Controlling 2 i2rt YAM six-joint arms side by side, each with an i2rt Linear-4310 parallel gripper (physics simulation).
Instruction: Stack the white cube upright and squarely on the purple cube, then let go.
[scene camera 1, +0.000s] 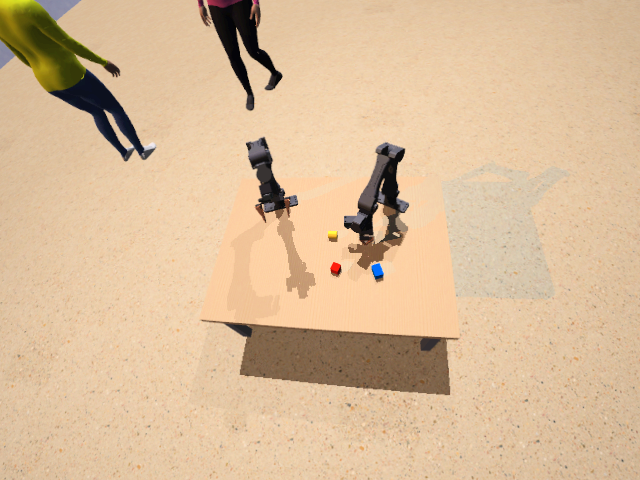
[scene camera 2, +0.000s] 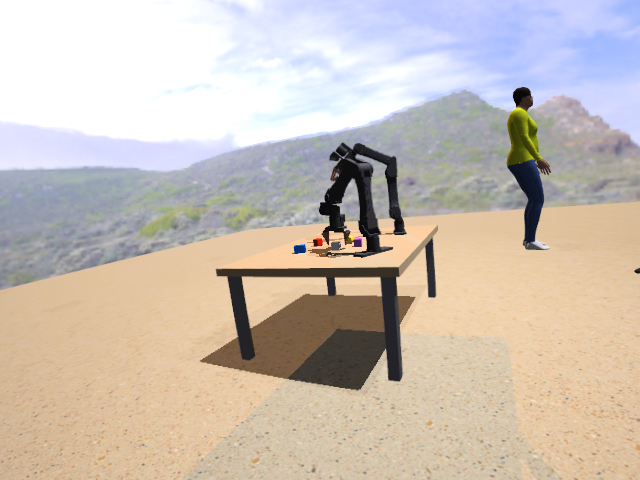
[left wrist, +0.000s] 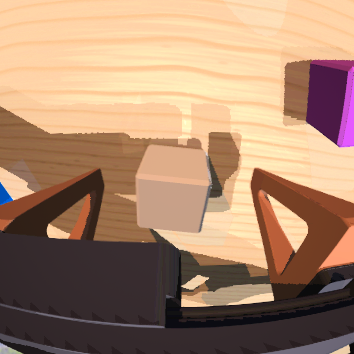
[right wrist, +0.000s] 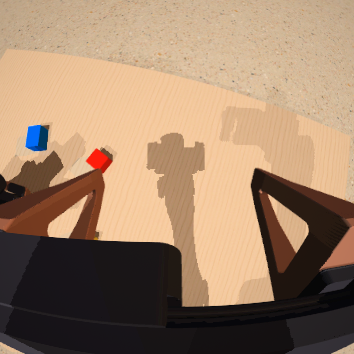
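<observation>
The white cube (scene camera 2: 336, 245) (left wrist: 172, 202) sits on the table in shade. The purple cube (scene camera 2: 357, 242) (left wrist: 327, 102) stands apart from it, at the upper right in the left wrist view. Neither cube shows in scene camera 1, where the left arm covers that area. My left gripper (scene camera 1: 366, 240) (scene camera 2: 337, 242) (left wrist: 176, 176) is open and low, pointing down over the white cube, which appears between its spread fingers with a gap on each side. My right gripper (scene camera 1: 276, 217) (scene camera 2: 334, 174) (right wrist: 177, 176) is open and empty, raised at the left of scene camera 1, away from both cubes.
A yellow cylinder (scene camera 1: 332, 235) (scene camera 2: 350, 239), a red cube (scene camera 1: 335, 268) (scene camera 2: 317, 241) (right wrist: 99, 160) and a blue block (scene camera 1: 377, 271) (scene camera 2: 299, 249) (left wrist: 4, 194) (right wrist: 36, 138) lie on the table (scene camera 1: 330, 315). Two people stand beyond the table in scene camera 1.
</observation>
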